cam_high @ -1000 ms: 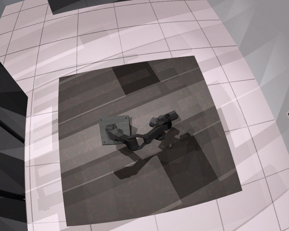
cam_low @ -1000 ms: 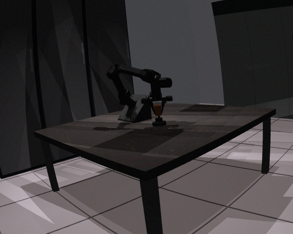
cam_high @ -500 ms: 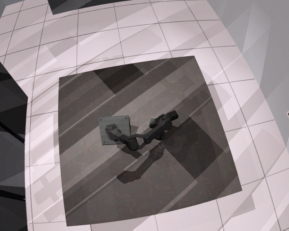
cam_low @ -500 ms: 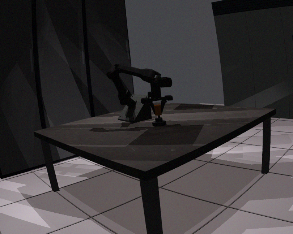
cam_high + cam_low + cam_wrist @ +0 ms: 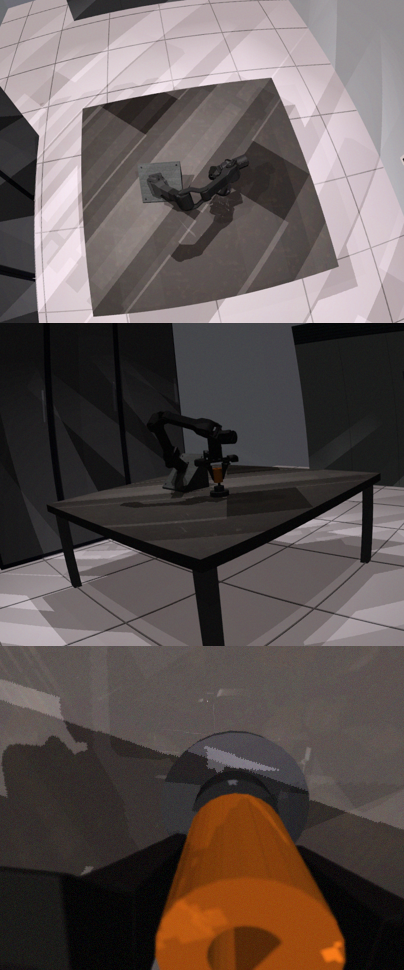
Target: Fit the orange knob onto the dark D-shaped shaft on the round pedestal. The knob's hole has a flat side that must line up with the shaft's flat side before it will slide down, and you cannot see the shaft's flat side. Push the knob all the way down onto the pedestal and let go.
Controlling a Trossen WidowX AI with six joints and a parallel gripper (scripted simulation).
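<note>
The orange knob is 2 cm above my gripper tip. From my gripper tip the other things lie so: pedestal: 4 cm below.
</note>
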